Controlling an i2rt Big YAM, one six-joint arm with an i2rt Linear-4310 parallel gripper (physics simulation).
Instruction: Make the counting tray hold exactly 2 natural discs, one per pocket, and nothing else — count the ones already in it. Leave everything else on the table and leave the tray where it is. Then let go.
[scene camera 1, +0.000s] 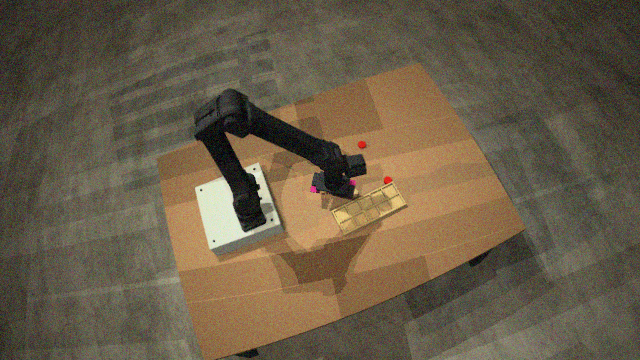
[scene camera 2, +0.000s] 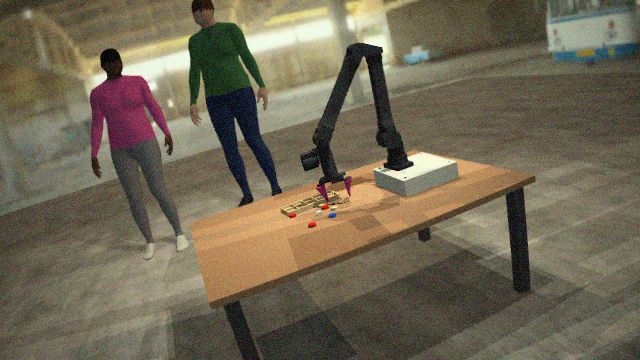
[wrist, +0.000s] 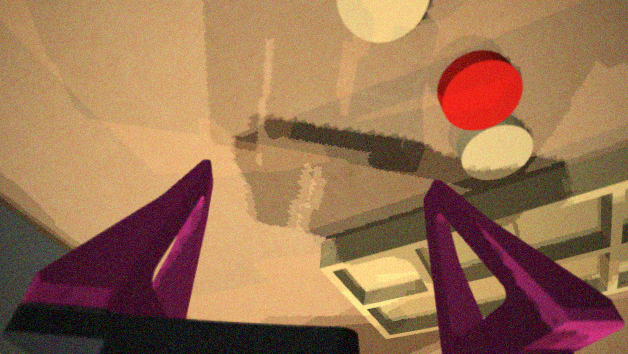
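The counting tray (scene camera 1: 375, 218) (wrist: 370, 240) is a pale wooden grid of pockets; I make out no disc in the pockets that show. One natural disc (scene camera 1: 356, 192) (wrist: 497, 152) lies flat on the table beside the tray's long side, close to a red disc (scene camera 2: 325, 206) (wrist: 487, 92). Another natural disc (scene camera 2: 334, 208) (wrist: 382, 22) lies farther from the tray, cut by the top edge of the wrist view. My gripper (scene camera 1: 333, 186) (scene camera 2: 338, 197) (wrist: 324, 180) is open and empty, low over the table near one end of the tray. Its right finger hides some pockets in the wrist view.
Two more red discs (scene camera 1: 362, 144) (scene camera 1: 388, 180) lie on the table, one close to the tray's far end. A blue disc (scene camera 2: 332, 215) and a small white cube (scene camera 2: 319, 213) lie among the discs. The white base box (scene camera 1: 220, 215) (scene camera 2: 430, 172) stands behind the arm.
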